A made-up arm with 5 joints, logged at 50 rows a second.
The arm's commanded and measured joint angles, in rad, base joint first. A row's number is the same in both.
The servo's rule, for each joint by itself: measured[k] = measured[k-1] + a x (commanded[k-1-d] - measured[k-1]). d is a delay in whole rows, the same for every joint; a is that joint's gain. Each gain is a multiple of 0.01, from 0.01 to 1. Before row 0 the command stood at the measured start. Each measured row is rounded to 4 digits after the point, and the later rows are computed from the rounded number. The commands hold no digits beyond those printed.
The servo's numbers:
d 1
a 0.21 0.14 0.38 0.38 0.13
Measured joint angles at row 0:
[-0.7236 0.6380 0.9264 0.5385 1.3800]
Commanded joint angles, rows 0 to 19:
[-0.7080 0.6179 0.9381 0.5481 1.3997]
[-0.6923 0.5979 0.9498 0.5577 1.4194]
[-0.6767 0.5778 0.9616 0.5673 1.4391]
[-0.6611 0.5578 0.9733 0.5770 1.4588]
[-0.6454 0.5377 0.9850 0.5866 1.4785]
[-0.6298 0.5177 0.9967 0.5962 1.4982]
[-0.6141 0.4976 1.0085 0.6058 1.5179]
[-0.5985 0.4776 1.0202 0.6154 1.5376]
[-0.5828 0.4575 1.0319 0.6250 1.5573]
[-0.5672 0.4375 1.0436 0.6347 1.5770]
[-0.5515 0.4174 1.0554 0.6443 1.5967]
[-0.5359 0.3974 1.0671 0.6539 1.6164]
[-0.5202 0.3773 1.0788 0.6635 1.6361]
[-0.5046 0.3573 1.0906 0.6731 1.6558]
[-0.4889 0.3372 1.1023 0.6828 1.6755]
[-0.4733 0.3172 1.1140 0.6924 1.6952]
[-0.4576 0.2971 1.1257 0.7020 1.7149]
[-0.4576 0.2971 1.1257 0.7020 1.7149]
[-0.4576 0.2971 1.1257 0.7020 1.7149]
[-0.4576 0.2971 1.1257 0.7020 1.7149]
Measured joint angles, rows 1 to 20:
[-0.7236 0.6380 0.9264 0.5385 1.3800]
[-0.7203 0.6352 0.9308 0.5421 1.3826]
[-0.7144 0.6300 0.9380 0.5480 1.3874]
[-0.7065 0.6227 0.9470 0.5553 1.3941]
[-0.6970 0.6136 0.9570 0.5635 1.4025]
[-0.6862 0.6030 0.9676 0.5723 1.4124]
[-0.6744 0.5911 0.9787 0.5814 1.4236]
[-0.6617 0.5780 0.9900 0.5907 1.4359]
[-0.6484 0.5639 1.0015 0.6001 1.4491]
[-0.6346 0.5490 1.0131 0.6096 1.4632]
[-0.6204 0.5334 1.0247 0.6191 1.4780]
[-0.6059 0.5172 1.0364 0.6287 1.4934]
[-0.5912 0.5004 1.0481 0.6383 1.5094]
[-0.5763 0.4832 1.0598 0.6479 1.5259]
[-0.5612 0.4656 1.0715 0.6575 1.5428]
[-0.5460 0.4476 1.0832 0.6671 1.5601]
[-0.5307 0.4293 1.0949 0.6767 1.5777]
[-0.5153 0.4108 1.1066 0.6863 1.5955]
[-0.5032 0.3949 1.1139 0.6923 1.6110]
[-0.4936 0.3812 1.1184 0.6960 1.6245]

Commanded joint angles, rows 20 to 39:
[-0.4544 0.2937 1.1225 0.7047 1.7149]
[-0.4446 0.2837 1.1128 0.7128 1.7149]
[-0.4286 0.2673 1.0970 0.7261 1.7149]
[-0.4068 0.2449 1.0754 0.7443 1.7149]
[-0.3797 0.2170 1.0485 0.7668 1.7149]
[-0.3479 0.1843 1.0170 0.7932 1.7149]
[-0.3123 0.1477 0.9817 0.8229 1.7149]
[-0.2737 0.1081 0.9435 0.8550 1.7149]
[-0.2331 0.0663 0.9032 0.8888 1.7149]
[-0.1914 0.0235 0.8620 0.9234 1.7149]
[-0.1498 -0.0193 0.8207 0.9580 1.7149]
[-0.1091 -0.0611 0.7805 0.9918 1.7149]
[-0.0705 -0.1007 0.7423 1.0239 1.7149]
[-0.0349 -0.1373 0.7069 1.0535 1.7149]
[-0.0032 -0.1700 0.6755 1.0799 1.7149]
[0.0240 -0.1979 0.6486 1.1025 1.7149]
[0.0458 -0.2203 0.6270 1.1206 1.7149]
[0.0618 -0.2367 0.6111 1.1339 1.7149]
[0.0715 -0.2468 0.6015 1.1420 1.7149]
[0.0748 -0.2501 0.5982 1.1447 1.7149]
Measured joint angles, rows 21 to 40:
[-0.4860 0.3694 1.1212 0.6983 1.6363]
[-0.4794 0.3588 1.1217 0.7007 1.6465]
[-0.4721 0.3483 1.1183 0.7053 1.6554]
[-0.4630 0.3370 1.1102 0.7132 1.6631]
[-0.4512 0.3241 1.0970 0.7250 1.6698]
[-0.4362 0.3091 1.0786 0.7409 1.6757]
[-0.4177 0.2916 1.0552 0.7608 1.6808]
[-0.3956 0.2715 1.0273 0.7844 1.6852]
[-0.3700 0.2486 0.9955 0.8112 1.6891]
[-0.3413 0.2231 0.9604 0.8407 1.6925]
[-0.3098 0.1952 0.9230 0.8721 1.6954]
[-0.2762 0.1652 0.8841 0.9047 1.6979]
[-0.2411 0.1335 0.8447 0.9378 1.7001]
[-0.2053 0.1007 0.8058 0.9705 1.7020]
[-0.1695 0.0674 0.7682 1.0020 1.7037]
[-0.1346 0.0342 0.7330 1.0316 1.7052]
[-0.1013 0.0017 0.7009 1.0585 1.7065]
[-0.0704 -0.0294 0.6728 1.0821 1.7076]
[-0.0426 -0.0584 0.6494 1.1018 1.7085]
[-0.0186 -0.0848 0.6312 1.1171 1.7093]

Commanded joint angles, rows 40 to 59:
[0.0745 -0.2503 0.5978 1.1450 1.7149]
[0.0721 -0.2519 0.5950 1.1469 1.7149]
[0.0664 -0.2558 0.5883 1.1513 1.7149]
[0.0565 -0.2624 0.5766 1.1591 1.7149]
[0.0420 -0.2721 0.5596 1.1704 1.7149]
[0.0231 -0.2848 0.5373 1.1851 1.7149]
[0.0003 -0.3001 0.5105 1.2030 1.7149]
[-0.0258 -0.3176 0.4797 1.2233 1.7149]
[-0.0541 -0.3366 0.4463 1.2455 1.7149]
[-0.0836 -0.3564 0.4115 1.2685 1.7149]
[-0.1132 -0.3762 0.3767 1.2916 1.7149]
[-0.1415 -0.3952 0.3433 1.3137 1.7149]
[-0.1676 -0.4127 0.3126 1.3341 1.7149]
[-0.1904 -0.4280 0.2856 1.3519 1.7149]
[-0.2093 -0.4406 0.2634 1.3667 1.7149]
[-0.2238 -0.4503 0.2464 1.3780 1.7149]
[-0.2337 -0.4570 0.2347 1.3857 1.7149]
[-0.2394 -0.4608 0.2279 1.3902 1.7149]
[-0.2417 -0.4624 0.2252 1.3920 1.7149]
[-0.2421 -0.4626 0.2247 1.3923 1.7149]
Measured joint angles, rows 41 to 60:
[0.0010 -0.1079 0.6187 1.1276 1.7100]
[0.0164 -0.1278 0.6108 1.1342 1.7106]
[0.0281 -0.1452 0.6048 1.1390 1.7112]
[0.0361 -0.1607 0.5985 1.1437 1.7117]
[0.0404 -0.1749 0.5902 1.1496 1.7121]
[0.0407 -0.1885 0.5786 1.1575 1.7125]
[0.0370 -0.2020 0.5629 1.1680 1.7128]
[0.0293 -0.2157 0.5430 1.1813 1.7131]
[0.0177 -0.2300 0.5189 1.1973 1.7133]
[0.0026 -0.2449 0.4913 1.2156 1.7135]
[-0.0155 -0.2605 0.4610 1.2357 1.7137]
[-0.0360 -0.2767 0.4290 1.2569 1.7139]
[-0.0582 -0.2933 0.3964 1.2785 1.7140]
[-0.0812 -0.3100 0.3646 1.2996 1.7141]
[-0.1041 -0.3265 0.3346 1.3195 1.7142]
[-0.1262 -0.3425 0.3075 1.3374 1.7143]
[-0.1467 -0.3576 0.2843 1.3528 1.7144]
[-0.1650 -0.3715 0.2655 1.3653 1.7145]
[-0.1806 -0.3840 0.2512 1.3748 1.7146]
[-0.1934 -0.3950 0.2413 1.3813 1.7146]

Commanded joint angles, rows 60 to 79:
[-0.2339 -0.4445 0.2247 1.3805 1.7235]
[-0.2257 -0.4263 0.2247 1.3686 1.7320]
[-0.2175 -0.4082 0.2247 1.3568 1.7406]
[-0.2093 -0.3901 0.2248 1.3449 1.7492]
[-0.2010 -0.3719 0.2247 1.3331 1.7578]
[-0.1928 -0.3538 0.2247 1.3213 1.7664]
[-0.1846 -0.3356 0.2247 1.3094 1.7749]
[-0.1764 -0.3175 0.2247 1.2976 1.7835]
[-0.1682 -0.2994 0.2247 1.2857 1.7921]
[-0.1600 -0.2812 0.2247 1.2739 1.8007]
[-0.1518 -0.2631 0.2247 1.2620 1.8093]
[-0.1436 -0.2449 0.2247 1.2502 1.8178]
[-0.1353 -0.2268 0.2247 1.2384 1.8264]
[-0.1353 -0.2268 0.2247 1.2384 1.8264]
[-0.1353 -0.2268 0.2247 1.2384 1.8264]
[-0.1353 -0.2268 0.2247 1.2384 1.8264]
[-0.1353 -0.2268 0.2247 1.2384 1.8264]
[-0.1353 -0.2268 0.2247 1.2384 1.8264]
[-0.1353 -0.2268 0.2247 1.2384 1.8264]
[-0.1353 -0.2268 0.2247 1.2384 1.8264]
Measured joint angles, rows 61 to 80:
[-0.2036 -0.4045 0.2350 1.3855 1.7146]
[-0.2100 -0.4101 0.2311 1.3836 1.7158]
[-0.2133 -0.4124 0.2287 1.3779 1.7179]
[-0.2142 -0.4118 0.2272 1.3699 1.7209]
[-0.2132 -0.4088 0.2263 1.3604 1.7246]
[-0.2106 -0.4036 0.2257 1.3500 1.7289]
[-0.2069 -0.3966 0.2253 1.3391 1.7338]
[-0.2022 -0.3881 0.2251 1.3278 1.7391]
[-0.1968 -0.3782 0.2249 1.3163 1.7449]
[-0.1908 -0.3672 0.2248 1.3047 1.7510]
[-0.1843 -0.3552 0.2248 1.2930 1.7575]
[-0.1775 -0.3423 0.2248 1.2812 1.7642]
[-0.1704 -0.3287 0.2248 1.2694 1.7712]
[-0.1630 -0.3144 0.2248 1.2576 1.7784]
[-0.1572 -0.3021 0.2248 1.2503 1.7846]
[-0.1526 -0.2916 0.2248 1.2458 1.7900]
[-0.1490 -0.2825 0.2248 1.2430 1.7947]
[-0.1461 -0.2747 0.2248 1.2413 1.7988]
[-0.1438 -0.2680 0.2248 1.2402 1.8024]
[-0.1420 -0.2622 0.2248 1.2395 1.8055]

